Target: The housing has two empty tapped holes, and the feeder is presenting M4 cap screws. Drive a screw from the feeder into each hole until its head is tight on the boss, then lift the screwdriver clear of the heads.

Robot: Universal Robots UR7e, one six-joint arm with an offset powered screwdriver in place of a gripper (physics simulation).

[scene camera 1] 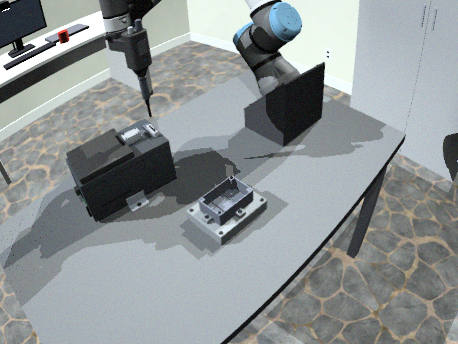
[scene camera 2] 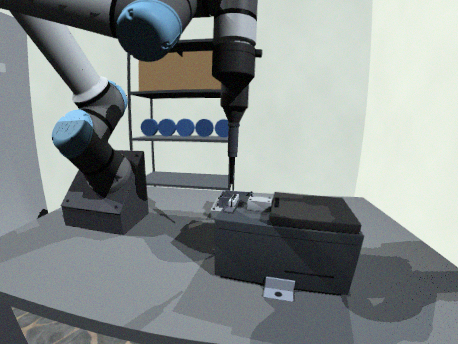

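Note:
The screwdriver (scene camera 1: 150,116) (scene camera 2: 231,188) hangs upright with its thin dark bit pointing down, a little above the screw outlet end of the feeder. No screw can be made out on its tip, which is too small to judge. The feeder (scene camera 1: 135,175) (scene camera 2: 285,250) is a dark box with a raised lid and light metal parts on top. The housing (scene camera 1: 236,206) is a small grey open box on a light fixture plate (scene camera 1: 253,209), right of the feeder in scene camera 1. Its corner bosses show, but the holes are too small to read. The housing does not show in scene camera 2.
The table (scene camera 1: 150,290) (scene camera 2: 100,270) bears the feeder and fixture. The dark arm pedestal (scene camera 1: 305,105) (scene camera 2: 92,217) stands at the back. A small metal bracket (scene camera 1: 138,201) (scene camera 2: 279,289) sits at the feeder's foot. A shelf rack (scene camera 2: 187,93) and a desk with a monitor (scene camera 1: 22,20) stand beyond.

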